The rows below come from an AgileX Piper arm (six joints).
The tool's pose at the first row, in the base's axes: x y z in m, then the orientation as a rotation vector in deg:
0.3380, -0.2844, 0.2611, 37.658, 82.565, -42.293
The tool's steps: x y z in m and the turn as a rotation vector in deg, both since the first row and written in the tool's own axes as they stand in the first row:
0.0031, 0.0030, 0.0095, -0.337, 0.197, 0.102
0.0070, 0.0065, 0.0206, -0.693, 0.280, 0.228
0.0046, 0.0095, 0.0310, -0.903, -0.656, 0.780
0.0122, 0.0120, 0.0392, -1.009, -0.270, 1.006
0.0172, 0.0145, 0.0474, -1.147, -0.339, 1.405
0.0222, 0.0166, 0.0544, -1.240, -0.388, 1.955
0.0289, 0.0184, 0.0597, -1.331, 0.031, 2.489
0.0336, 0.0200, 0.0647, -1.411, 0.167, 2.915
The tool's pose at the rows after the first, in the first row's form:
0.3463, -0.2901, 0.2582, 37.557, 82.798, -41.910
0.3559, -0.2968, 0.2546, 37.405, 82.921, -41.520
0.3647, -0.3029, 0.2572, 37.195, 81.892, -41.152
0.3718, -0.3081, 0.2498, 37.440, 82.178, -40.804
0.3788, -0.3132, 0.2450, 37.571, 81.984, -40.405
0.3848, -0.3176, 0.2401, 37.847, 81.731, -39.918
0.3894, -0.3210, 0.2336, 38.324, 81.907, -39.333
0.3937, -0.3241, 0.2290, 38.608, 81.869, -38.907

